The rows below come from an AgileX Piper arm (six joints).
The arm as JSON. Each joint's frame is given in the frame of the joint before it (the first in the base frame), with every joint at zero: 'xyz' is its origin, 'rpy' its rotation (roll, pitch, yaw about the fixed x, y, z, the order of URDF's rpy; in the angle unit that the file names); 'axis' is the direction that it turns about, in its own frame. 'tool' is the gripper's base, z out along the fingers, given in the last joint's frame.
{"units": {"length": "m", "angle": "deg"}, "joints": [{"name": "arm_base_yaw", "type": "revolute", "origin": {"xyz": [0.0, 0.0, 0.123], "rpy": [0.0, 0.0, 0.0]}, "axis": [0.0, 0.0, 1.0]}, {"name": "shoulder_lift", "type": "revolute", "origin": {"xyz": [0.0, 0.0, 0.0], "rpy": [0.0, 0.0, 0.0]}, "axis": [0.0, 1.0, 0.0]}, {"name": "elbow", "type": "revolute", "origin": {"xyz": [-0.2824, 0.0, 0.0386], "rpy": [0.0, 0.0, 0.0]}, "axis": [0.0, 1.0, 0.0]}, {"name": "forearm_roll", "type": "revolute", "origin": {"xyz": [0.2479, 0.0, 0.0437], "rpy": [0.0, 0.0, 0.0]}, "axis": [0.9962, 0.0, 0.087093]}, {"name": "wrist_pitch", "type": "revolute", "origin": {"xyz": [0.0, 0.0, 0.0], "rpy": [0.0, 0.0, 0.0]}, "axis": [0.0, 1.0, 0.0]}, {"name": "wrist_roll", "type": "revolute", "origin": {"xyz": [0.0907, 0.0, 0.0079], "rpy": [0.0, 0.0, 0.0]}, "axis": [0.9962, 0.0, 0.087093]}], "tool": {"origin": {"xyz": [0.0, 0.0, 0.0], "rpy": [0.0, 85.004, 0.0]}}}
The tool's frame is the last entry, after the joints.
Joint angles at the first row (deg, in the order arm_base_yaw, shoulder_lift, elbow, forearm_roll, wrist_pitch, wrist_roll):
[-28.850, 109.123, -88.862, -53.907, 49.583, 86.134]
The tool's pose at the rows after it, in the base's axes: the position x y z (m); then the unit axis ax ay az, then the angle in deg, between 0 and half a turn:
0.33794 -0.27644 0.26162 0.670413 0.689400 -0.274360 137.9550
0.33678 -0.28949 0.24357 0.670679 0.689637 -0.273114 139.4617
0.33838 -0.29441 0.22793 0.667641 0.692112 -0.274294 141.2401
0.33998 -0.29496 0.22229 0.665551 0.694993 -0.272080 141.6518
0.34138 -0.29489 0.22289 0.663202 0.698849 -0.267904 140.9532
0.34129 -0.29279 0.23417 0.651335 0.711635 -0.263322 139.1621
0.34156 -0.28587 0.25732 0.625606 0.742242 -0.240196 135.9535
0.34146 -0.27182 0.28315 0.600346 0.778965 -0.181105 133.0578
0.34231 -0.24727 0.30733 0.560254 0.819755 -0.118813 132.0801
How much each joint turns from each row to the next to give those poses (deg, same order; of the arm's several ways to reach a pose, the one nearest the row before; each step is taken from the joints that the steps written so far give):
[-3.453, 2.262, 0.000, -0.189, -3.584, 0.000]
[-1.718, 2.430, -0.001, -0.047, -1.740, 0.000]
[-0.447, 2.038, 0.001, -0.065, -0.364, 0.001]
[0.000, 0.690, 0.061, 0.061, -0.444, -0.001]
[0.001, -0.046, 0.000, -0.056, -0.930, -0.074]
[-0.001, -1.508, 0.119, 0.349, -1.532, -2.063]
[0.001, -3.191, 0.001, 3.985, -3.497, -6.787]
[0.000, -4.017, 0.000, 12.134, -3.879, -12.556]
[1.238, -4.084, -0.001, 15.188, -0.152, -15.603]

